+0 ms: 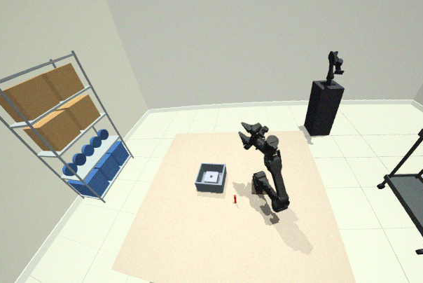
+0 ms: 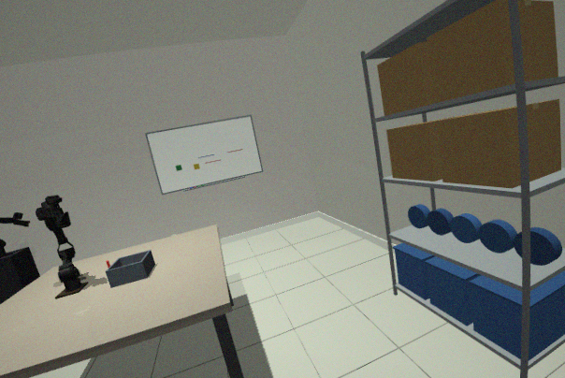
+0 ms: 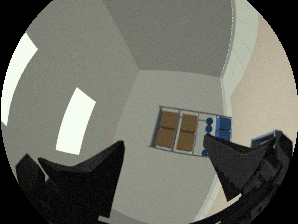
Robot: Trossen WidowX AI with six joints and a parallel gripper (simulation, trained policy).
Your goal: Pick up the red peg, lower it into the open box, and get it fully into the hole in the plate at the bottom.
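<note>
Right now the red peg is 440 mm below my gripper tip, 170 mm to the left of it and 50 mm ahead of it. From my gripper tip the other things lie so: grey-blue box (460 mm below, 220 mm ahead, 10 mm to the right); plate (440 mm below, 220 mm ahead, 10 mm to the right).
</note>
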